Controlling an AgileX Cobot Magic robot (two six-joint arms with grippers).
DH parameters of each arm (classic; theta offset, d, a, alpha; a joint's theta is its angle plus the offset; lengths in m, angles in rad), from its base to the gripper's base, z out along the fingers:
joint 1: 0 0.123 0 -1.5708
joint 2: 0.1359 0 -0.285 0
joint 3: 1.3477 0 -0.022 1.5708
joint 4: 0 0.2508 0 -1.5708
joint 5: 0 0 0.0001 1.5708
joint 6: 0 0.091 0 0
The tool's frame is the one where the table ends.
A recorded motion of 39 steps. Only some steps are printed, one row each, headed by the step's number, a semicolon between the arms.
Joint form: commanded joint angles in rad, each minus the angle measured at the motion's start. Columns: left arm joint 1, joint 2, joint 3, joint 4, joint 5, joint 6; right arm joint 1, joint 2, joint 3, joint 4, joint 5, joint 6.
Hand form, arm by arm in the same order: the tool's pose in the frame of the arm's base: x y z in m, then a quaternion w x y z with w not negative. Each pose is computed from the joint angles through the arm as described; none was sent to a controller.
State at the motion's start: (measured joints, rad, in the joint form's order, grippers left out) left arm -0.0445 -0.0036 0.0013 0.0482 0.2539 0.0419; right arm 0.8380 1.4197 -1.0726 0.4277 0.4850 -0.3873
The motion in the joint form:
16: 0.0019 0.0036 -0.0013 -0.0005 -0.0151 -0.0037; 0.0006 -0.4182 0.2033 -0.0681 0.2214 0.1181
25: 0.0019 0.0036 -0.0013 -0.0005 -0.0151 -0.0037; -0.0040 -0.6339 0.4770 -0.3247 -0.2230 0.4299
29: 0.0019 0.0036 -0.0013 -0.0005 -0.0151 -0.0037; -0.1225 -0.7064 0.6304 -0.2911 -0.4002 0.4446
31: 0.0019 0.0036 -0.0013 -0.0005 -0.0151 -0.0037; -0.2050 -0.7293 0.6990 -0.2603 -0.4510 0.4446
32: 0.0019 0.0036 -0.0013 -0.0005 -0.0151 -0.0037; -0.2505 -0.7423 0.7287 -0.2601 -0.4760 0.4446
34: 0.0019 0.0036 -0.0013 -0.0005 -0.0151 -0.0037; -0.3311 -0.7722 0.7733 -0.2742 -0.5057 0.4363
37: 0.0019 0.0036 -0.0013 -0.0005 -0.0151 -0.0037; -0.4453 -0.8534 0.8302 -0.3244 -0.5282 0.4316
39: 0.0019 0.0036 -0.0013 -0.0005 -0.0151 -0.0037; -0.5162 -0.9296 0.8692 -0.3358 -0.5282 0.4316
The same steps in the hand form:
16: 0.0555 -0.0013 0.1916 0.65138 0.04452 0.75723 0.01794; 0.1172 0.1615 0.3339 0.33101 -0.40790 0.80883 0.26427
25: 0.0555 -0.0013 0.1916 0.65138 0.04452 0.75723 0.01794; 0.1087 0.1234 0.3137 0.49613 -0.28626 0.77191 0.27580
29: 0.0555 -0.0013 0.1916 0.65138 0.04452 0.75723 0.01794; 0.1126 0.0992 0.2885 0.54277 -0.20861 0.76736 0.27028
31: 0.0555 -0.0013 0.1916 0.65138 0.04452 0.75723 0.01794; 0.1157 0.0856 0.2732 0.55223 -0.16265 0.77691 0.25493
32: 0.0555 -0.0013 0.1916 0.65138 0.04452 0.75723 0.01794; 0.1171 0.0782 0.2672 0.56140 -0.14314 0.77828 0.24211
34: 0.0555 -0.0013 0.1916 0.65138 0.04452 0.75723 0.01794; 0.1176 0.0650 0.2589 0.57918 -0.11834 0.77789 0.21316
37: 0.0555 -0.0013 0.1916 0.65138 0.04452 0.75723 0.01794; 0.1116 0.0458 0.2520 0.61282 -0.09303 0.76656 0.16788
39: 0.0555 -0.0013 0.1916 0.65138 0.04452 0.75723 0.01794; 0.1036 0.0342 0.2476 0.63306 -0.06920 0.75706 0.14598

